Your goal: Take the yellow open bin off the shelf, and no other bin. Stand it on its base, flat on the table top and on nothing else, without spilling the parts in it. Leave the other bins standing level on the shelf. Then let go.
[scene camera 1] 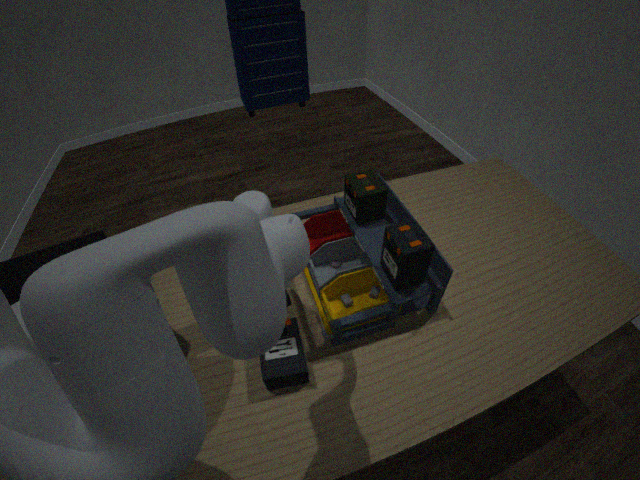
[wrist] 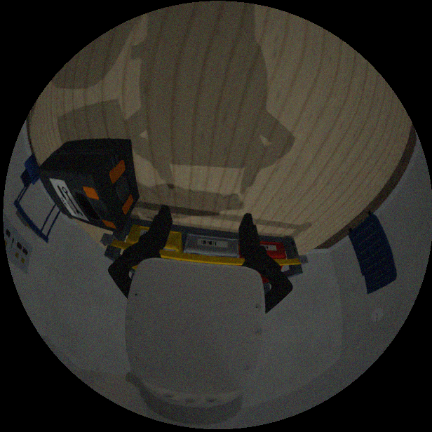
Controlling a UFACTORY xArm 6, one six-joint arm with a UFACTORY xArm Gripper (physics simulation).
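Note:
The yellow open bin (scene camera 1: 333, 308) (wrist: 175, 241) stands on the blue-grey shelf (scene camera 1: 443, 272), at the end nearer the camera in the scene view, with grey parts inside. A grey bin (scene camera 1: 338, 253) (wrist: 212, 244) is beside it, and a red bin (scene camera 1: 328, 227) (wrist: 278, 248) is beyond that. A yellow rail (scene camera 1: 316, 299) (wrist: 205, 258) runs along the shelf's front. My gripper (wrist: 205, 216) is open, with nothing between its fingers. In the wrist view its fingers overlap the yellow and red bins; whether they touch anything is unclear. The arm hides most of the gripper in the scene view.
A dark case (scene camera 1: 285, 365) (wrist: 95, 182) with orange clips lies tipped over on the wooden table (scene camera 1: 516, 248) (wrist: 325, 125), near the yellow bin's end of the shelf. Two similar cases (scene camera 1: 365, 198) (scene camera 1: 408, 255) stand upright behind the bins. A blue cabinet (scene camera 1: 271, 59) (wrist: 375, 252) stands beyond the table.

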